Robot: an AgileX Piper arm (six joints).
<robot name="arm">
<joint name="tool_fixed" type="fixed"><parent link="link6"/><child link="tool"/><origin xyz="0 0 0" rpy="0 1.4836 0"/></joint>
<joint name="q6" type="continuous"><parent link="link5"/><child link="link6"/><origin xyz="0.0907 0 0.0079"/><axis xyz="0.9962 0 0.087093"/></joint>
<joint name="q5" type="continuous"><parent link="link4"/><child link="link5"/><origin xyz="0 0 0"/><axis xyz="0 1 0"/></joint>
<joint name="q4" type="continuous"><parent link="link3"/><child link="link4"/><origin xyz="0.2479 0 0.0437"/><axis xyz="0.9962 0 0.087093"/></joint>
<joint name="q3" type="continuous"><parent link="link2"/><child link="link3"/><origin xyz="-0.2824 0 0.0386"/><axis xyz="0 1 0"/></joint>
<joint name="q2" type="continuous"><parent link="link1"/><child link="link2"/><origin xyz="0 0 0"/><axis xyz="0 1 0"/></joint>
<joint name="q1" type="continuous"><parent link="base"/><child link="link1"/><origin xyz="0 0 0.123"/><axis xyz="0 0 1"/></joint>
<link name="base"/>
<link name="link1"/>
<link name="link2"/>
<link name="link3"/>
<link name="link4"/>
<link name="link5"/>
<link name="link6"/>
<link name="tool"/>
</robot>
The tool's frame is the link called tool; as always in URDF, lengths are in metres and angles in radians. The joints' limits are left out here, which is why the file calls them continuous.
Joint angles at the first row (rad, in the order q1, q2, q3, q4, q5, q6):
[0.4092, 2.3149, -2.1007, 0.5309, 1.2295, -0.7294]
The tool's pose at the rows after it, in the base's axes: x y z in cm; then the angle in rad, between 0 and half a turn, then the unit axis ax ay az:
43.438 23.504 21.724 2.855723 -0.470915 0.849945 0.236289
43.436 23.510 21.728 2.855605 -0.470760 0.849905 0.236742
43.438 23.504 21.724 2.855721 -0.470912 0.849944 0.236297
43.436 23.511 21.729 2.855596 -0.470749 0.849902 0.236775
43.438 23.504 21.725 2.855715 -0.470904 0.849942 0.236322
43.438 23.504 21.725 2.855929 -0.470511 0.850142 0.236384
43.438 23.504 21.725 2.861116 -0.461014 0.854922 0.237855
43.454 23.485 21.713 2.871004 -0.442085 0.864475 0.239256
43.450 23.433 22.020 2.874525 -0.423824 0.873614 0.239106
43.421 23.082 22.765 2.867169 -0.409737 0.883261 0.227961
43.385 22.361 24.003 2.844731 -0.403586 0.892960 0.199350
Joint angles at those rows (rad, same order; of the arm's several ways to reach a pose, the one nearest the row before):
[0.4084, 2.3149, -2.1007, 0.5276, 1.2295, -0.7294]
[0.4084, 2.3149, -2.1007, 0.5286, 1.2295, -0.7294]
[0.4084, 2.3149, -2.1007, 0.5276, 1.2295, -0.7294]
[0.4084, 2.3149, -2.1007, 0.5286, 1.2296, -0.7294]
[0.4084, 2.3149, -2.1007, 0.5277, 1.2295, -0.7294]
[0.4084, 2.3149, -2.1007, 0.5277, 1.2295, -0.7285]
[0.4084, 2.3149, -2.1007, 0.5277, 1.2295, -0.7066]
[0.4084, 2.3149, -2.1007, 0.5247, 1.2285, -0.6625]
[0.4084, 2.3098, -2.1038, 0.5184, 1.2285, -0.6168]
[0.4065, 2.2923, -2.1038, 0.4897, 1.2267, -0.5733]
[0.4034, 2.2621, -2.1038, 0.4255, 1.2236, -0.5360]

